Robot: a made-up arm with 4 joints. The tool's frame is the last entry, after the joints.
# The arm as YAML. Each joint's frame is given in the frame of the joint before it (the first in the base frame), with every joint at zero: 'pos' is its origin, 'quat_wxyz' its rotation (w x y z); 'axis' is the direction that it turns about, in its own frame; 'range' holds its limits. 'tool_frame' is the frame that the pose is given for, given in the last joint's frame.
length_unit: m
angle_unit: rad
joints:
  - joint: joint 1
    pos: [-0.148, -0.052, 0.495]
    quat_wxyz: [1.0, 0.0, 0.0, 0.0]
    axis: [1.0, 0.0, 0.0]
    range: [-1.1, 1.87]
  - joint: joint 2
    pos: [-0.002, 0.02, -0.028]
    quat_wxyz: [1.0, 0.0, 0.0, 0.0]
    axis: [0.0, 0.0, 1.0]
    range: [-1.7, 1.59]
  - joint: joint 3
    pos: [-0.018, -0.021, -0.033]
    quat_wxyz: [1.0, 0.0, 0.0, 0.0]
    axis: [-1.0, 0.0, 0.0]
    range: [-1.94, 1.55]
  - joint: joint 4
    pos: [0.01, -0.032, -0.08]
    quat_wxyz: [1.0, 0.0, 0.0, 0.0]
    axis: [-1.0, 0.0, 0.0]
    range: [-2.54, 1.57]
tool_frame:
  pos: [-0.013, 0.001, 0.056]
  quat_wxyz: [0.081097, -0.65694, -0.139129, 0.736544]
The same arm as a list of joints. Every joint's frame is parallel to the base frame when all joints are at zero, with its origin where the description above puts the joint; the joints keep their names.
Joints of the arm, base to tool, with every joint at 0 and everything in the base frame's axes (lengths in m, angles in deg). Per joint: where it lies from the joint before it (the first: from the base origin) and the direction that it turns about. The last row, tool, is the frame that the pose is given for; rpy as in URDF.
joint 1: xyz -0.148 -0.052 0.495 axis +x
joint 2: xyz -0.002 0.02 -0.028 axis +z
joint 3: xyz -0.018 -0.021 -0.033 axis -x
joint 4: xyz 0.01 -0.032 -0.08 axis -x
tool: xyz -0.013 0.001 0.056 rpy -72.51 70.94 112.26
Joint limits (deg, base to tool): -63.03..107.14 -97.4..91.1 -111.15..88.81 -145.53..89.95

